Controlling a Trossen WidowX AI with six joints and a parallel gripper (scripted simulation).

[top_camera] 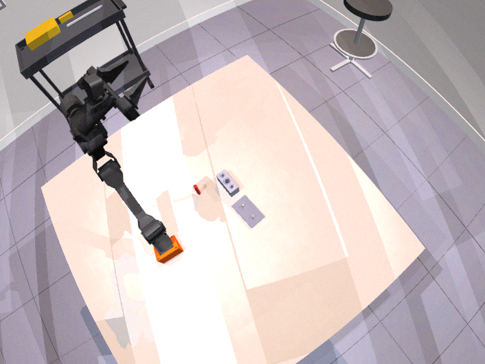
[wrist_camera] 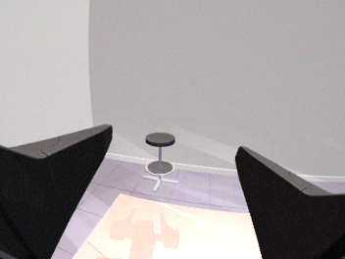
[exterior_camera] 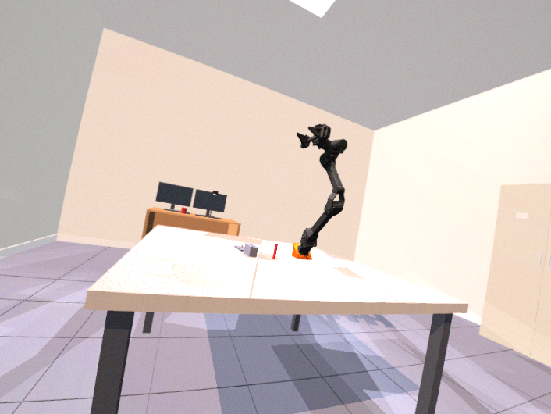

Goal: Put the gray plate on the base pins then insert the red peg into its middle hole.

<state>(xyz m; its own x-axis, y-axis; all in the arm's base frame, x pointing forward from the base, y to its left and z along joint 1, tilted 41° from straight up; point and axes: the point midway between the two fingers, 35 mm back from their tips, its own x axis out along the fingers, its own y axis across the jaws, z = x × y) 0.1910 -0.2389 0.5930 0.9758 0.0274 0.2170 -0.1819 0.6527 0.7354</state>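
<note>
The gray plate is 10 cm ahead of my gripper tip, 14 cm to the right of it and 60 cm below it. From my gripper tip the other things lie so: red peg 2 cm behind, 10 cm to the right, 60 cm below; flat base 10 cm ahead, 28 cm to the right, 63 cm below.
</note>
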